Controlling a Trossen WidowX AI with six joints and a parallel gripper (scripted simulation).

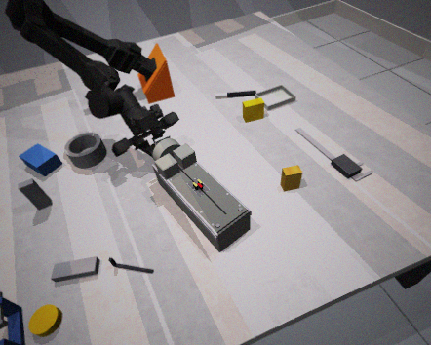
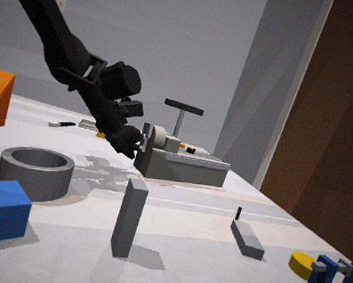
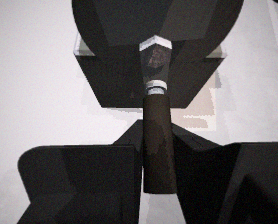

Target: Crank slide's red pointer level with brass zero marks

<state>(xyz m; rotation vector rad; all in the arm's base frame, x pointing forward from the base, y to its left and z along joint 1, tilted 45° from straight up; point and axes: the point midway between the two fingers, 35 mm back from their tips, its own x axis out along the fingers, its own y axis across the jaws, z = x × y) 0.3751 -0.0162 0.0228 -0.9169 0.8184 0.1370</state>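
My gripper tip is 2 cm past the dark crank handle, 1 cm to the left of it and 3 cm below it. The rest, counted from my gripper tip: black hex key (25 cm ahead, 12 cm to the right, 2 cm below); then blue block (14 cm behind, 34 cm to the right, 1 cm below); then red pointer (16 cm ahead, 7 cm to the left, 5 cm above).
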